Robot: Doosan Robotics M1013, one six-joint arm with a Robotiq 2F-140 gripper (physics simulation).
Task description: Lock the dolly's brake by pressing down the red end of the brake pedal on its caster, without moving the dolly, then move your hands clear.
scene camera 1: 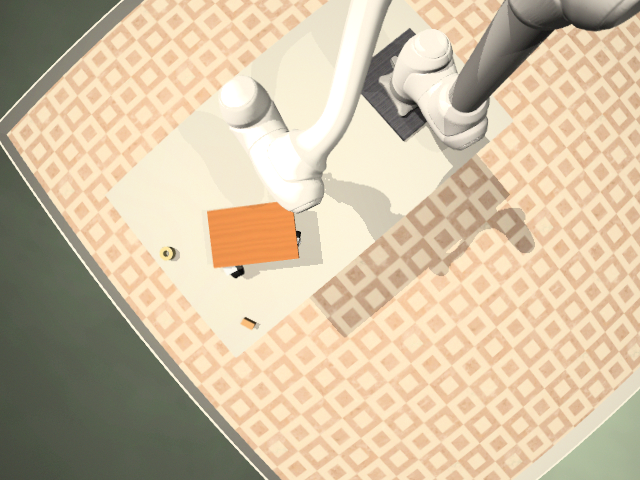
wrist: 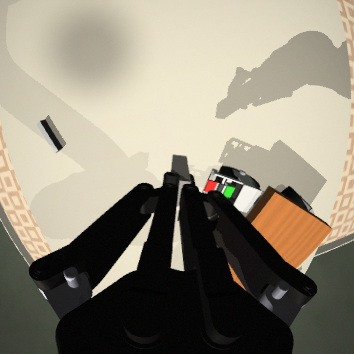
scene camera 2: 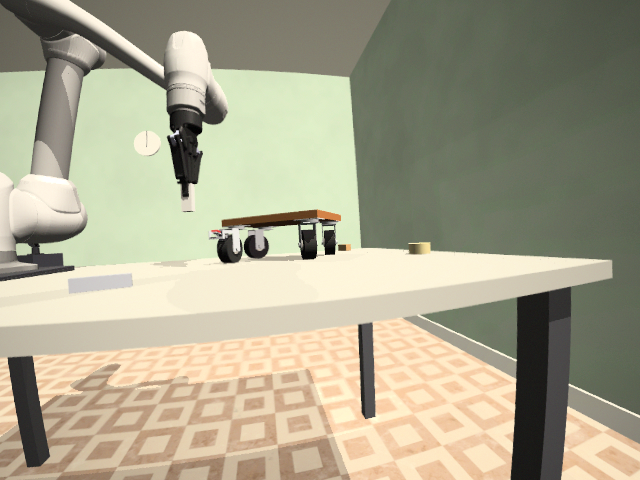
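Where they show: gripper, fingertip midpoint: (wrist: pixel 177 166) (scene camera 2: pixel 188 211); arm's base at its link origin: (scene camera 1: pixel 408 88).
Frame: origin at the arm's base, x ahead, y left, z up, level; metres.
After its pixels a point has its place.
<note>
The dolly (scene camera 1: pixel 253 235) @(z 0.111, x 0.778, y 0.226 m) (scene camera 2: pixel 279 218) @(z 0.098, x 0.784, y 0.111 m) (wrist: pixel 292 227) @(z 0.111, x 0.669, y 0.249 m) has an orange wooden deck and black caster wheels, and stands upright on the table (scene camera 1: pixel 155 201) @(z -0.013, x 1.096, y -0.109 m) (scene camera 2: pixel 387 294) @(z -0.015, x 0.938, y -0.320 m). At its end nearer the arm's base, a caster (scene camera 2: pixel 229 249) @(z 0.025, x 0.643, y 0.126 m) (wrist: pixel 243 174) @(z 0.033, x 0.613, y 0.165 m) carries the brake pedal. The pedal's red end (scene camera 2: pixel 216 231) @(z 0.073, x 0.625, y 0.090 m) (wrist: pixel 211 186) @(z 0.075, x 0.620, y 0.100 m) sticks outward and its green part (wrist: pixel 229 192) @(z 0.073, x 0.629, y 0.131 m) is closer to the deck. How far the pedal is tilted is too small to tell. My gripper (scene camera 2: pixel 188 202) @(z 0.123, x 0.575, y 0.045 m) (wrist: pixel 177 166) @(z 0.123, x 0.575, y 0.045 m) is shut and empty, pointing down. Its tips are above pedal height, beside the red end and apart from it.
A yellow ring (scene camera 1: pixel 171 250) @(z 0.012, x 1.117, y 0.104 m) (scene camera 2: pixel 419 248) @(z 0.001, x 1.133, y 0.078 m) and a small orange block (scene camera 1: pixel 248 322) @(z 0.011, x 0.983, y 0.493 m) (scene camera 2: pixel 344 247) @(z -0.001, x 0.987, y 0.478 m) lie on the table beyond the dolly. A pale bar (scene camera 2: pixel 100 283) @(z -0.004, x 0.577, y -0.224 m) (wrist: pixel 50 135) @(z 0.000, x 0.573, y -0.212 m) lies on the arm's side. The arm's base stands on a dark plate (scene camera 1: pixel 405 129) @(z 0.001, x 0.096, y 0.136 m).
</note>
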